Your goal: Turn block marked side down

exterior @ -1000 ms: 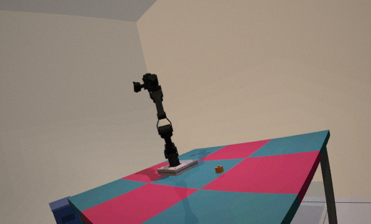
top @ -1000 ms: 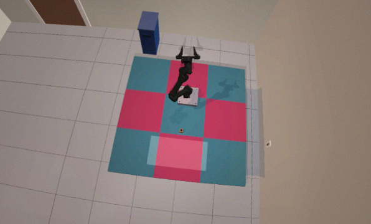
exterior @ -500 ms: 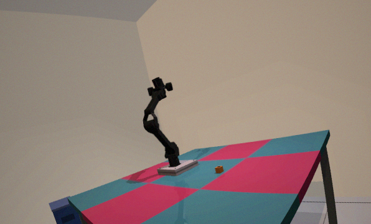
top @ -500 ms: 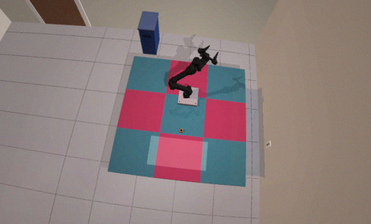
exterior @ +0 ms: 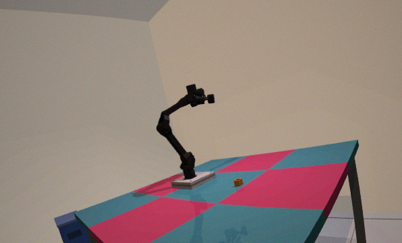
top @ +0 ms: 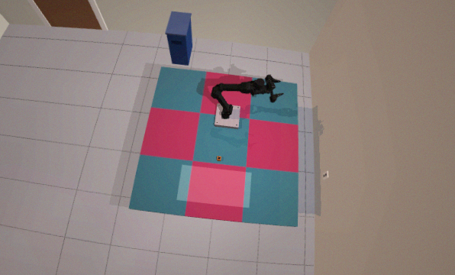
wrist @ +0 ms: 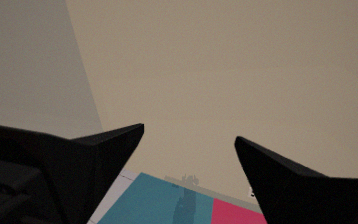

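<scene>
Now: gripper tip 48 cm above the block, 44 cm to the left of it and 34 cm short of it.
</scene>
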